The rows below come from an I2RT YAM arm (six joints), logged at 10 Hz.
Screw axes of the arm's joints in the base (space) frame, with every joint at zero. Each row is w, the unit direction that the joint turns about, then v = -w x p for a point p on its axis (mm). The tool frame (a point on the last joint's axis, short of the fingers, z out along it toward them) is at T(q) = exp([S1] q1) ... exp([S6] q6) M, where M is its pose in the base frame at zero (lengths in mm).
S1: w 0 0 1 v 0.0 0.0 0.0
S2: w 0 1 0 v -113.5 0.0 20.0
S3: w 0 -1 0 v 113.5 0.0 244.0
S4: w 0 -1 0 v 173.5 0.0 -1.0
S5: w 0 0 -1 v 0.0 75.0 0.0
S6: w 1 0 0 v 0.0 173.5 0.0
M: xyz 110.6 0.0 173.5 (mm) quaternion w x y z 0.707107 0 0.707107 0
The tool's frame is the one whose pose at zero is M.
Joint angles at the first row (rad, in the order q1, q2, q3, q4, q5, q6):
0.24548, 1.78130, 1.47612, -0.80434, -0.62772, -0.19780
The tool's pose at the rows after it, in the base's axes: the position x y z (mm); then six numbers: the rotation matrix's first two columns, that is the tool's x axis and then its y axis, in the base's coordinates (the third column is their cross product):
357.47, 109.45, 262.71, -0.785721, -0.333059, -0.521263, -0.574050, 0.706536, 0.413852
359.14, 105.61, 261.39, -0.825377, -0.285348, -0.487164, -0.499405, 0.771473, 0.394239
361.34, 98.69, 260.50, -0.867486, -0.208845, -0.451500, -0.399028, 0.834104, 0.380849
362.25, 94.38, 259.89, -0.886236, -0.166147, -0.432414, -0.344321, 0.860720, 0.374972
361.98, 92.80, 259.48, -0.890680, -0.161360, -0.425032, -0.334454, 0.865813, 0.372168
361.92, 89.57, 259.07, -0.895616, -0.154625, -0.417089, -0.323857, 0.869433, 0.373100
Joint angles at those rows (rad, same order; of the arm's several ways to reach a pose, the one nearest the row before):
0.24472, 1.78091, 1.47613, -0.80054, -0.58232, -0.15964
0.23938, 1.78129, 1.47610, -0.80089, -0.51213, -0.09365
0.22563, 1.78090, 1.47610, -0.80206, -0.44576, -0.01050
0.21650, 1.78092, 1.47610, -0.80622, -0.41523, 0.03072
0.21306, 1.78094, 1.47616, -0.81352, -0.40913, 0.03338
0.20465, 1.78092, 1.47613, -0.82229, -0.40876, 0.03337

